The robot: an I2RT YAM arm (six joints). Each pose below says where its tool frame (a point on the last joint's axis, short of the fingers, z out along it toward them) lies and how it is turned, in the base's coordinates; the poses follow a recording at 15 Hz.
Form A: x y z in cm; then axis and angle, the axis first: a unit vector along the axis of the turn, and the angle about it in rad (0 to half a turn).
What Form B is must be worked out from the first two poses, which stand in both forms.
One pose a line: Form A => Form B
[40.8 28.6 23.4 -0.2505 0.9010 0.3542 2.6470] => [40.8 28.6 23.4 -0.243 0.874 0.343 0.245]
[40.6 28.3 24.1 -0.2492 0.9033 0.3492 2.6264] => [40.6 28.3 24.1 -0.241 0.873 0.338 0.255]
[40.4 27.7 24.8 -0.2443 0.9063 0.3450 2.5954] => [40.4 27.7 24.8 -0.235 0.873 0.332 0.270]
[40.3 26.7 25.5 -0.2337 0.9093 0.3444 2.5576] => [40.3 26.7 25.5 -0.224 0.871 0.330 0.288]
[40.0 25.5 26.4 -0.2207 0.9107 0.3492 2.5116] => [40.0 25.5 26.4 -0.210 0.866 0.332 0.310]
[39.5 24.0 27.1 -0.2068 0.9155 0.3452 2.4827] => [39.5 24.0 27.1 -0.196 0.866 0.327 0.324]
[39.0 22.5 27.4 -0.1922 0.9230 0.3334 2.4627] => [39.0 22.5 27.4 -0.181 0.870 0.314 0.333]
